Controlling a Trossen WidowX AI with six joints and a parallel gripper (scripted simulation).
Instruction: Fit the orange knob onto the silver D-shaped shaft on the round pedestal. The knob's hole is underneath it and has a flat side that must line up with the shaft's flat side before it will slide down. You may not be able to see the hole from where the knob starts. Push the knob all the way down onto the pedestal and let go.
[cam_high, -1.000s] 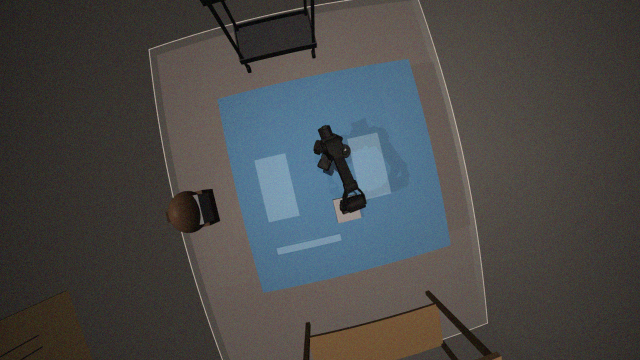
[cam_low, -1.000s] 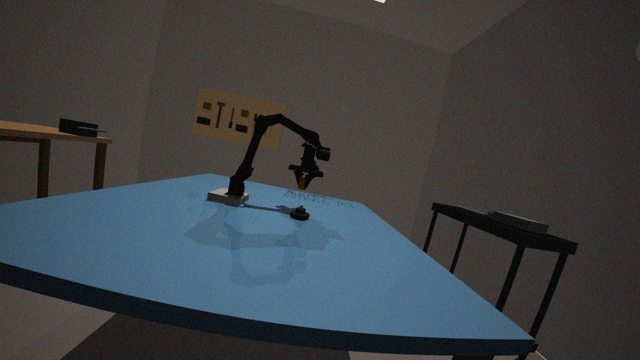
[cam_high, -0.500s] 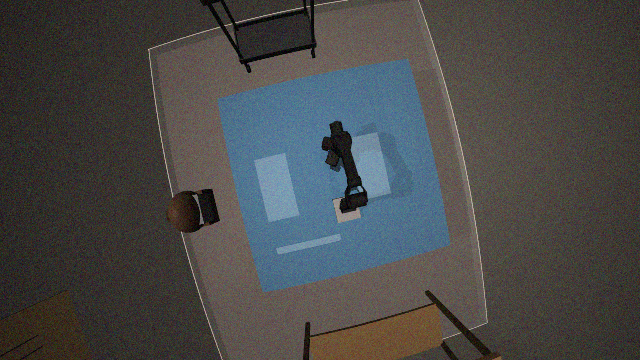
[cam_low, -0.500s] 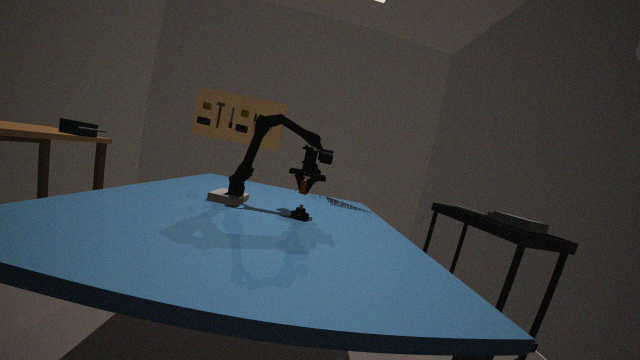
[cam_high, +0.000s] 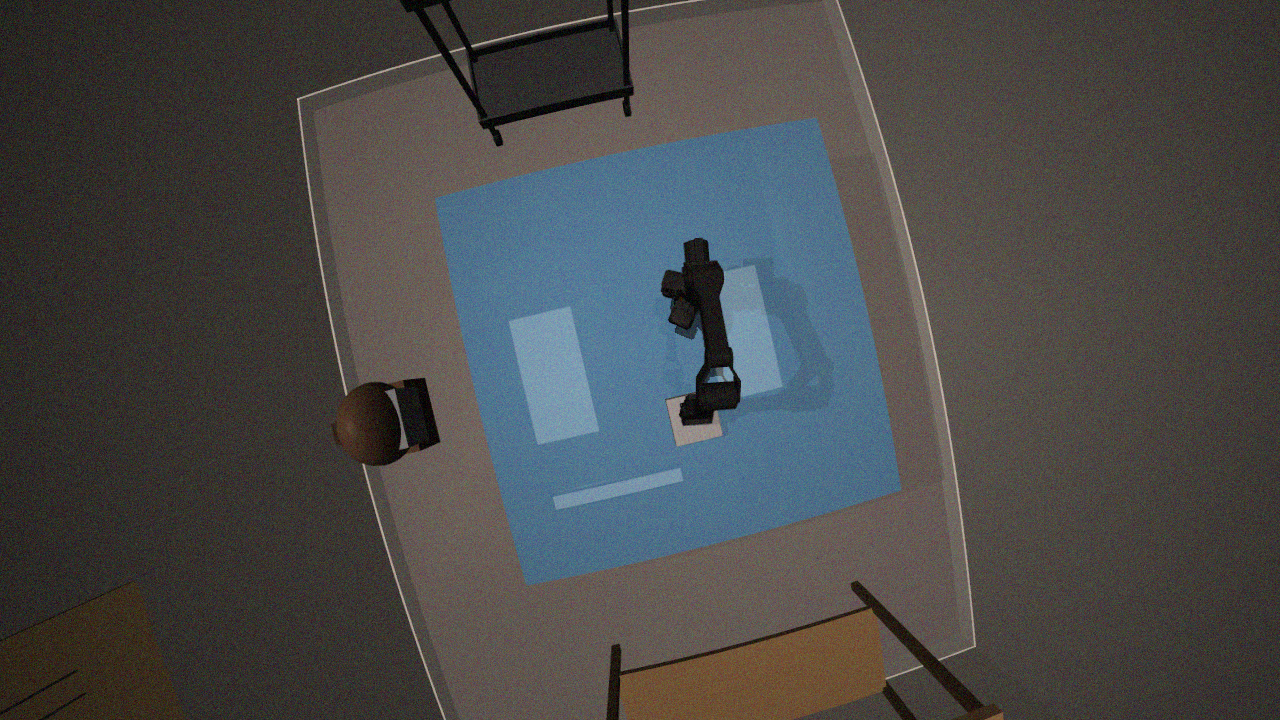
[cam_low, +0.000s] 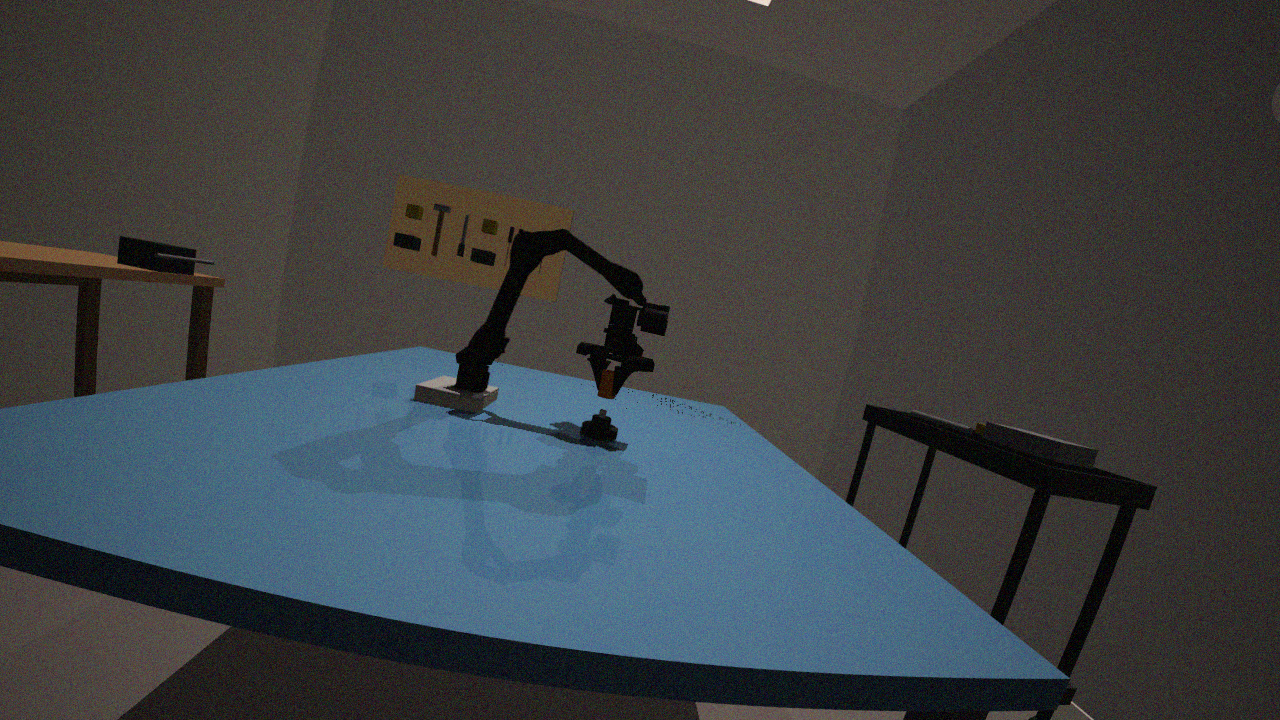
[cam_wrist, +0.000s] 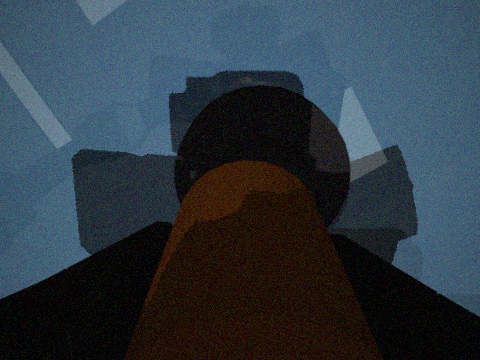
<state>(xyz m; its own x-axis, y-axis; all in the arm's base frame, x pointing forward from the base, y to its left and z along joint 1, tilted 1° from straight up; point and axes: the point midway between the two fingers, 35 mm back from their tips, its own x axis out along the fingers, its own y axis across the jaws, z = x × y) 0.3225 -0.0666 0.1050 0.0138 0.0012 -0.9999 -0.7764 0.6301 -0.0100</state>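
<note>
Right now my gripper tip is 70 mm above the round dark pedestal and 10 mm to the left of it. From my gripper tip the other things lie so: orange knob 30 mm above.
</note>
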